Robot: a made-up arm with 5 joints.
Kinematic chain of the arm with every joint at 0, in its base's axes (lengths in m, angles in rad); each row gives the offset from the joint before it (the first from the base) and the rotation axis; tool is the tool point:
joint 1: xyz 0 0 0.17 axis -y
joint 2: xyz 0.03 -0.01 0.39 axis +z
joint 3: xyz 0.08 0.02 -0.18 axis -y
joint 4: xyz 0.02 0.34 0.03 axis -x
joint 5: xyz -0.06 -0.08 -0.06 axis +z
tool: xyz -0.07 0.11 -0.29
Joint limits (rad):
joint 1: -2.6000..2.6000
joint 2: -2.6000..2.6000
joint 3: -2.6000..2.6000
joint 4: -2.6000..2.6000
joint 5: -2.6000..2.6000
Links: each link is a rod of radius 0.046 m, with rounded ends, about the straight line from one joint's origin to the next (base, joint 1, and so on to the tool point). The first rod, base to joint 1, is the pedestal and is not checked.
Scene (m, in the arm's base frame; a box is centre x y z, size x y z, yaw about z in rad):
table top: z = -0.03
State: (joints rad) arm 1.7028 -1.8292 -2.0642 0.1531 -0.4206
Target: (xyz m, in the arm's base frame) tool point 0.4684 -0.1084 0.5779
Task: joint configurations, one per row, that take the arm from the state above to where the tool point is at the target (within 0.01 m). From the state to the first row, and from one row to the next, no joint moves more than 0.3 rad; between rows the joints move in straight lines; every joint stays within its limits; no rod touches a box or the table.
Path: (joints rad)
1: 1.4302 -1.8898 -1.9577 0.0596 -0.4656
2: 1.1575 -1.9505 -1.8513 -0.0340 -0.5106
3: 0.8849 -2.0111 -1.7448 -0.1275 -0.5555
4: 0.6123 -2.0717 -1.6384 -0.2211 -0.6005
5: 0.3397 -2.1324 -1.5319 -0.3146 -0.6455

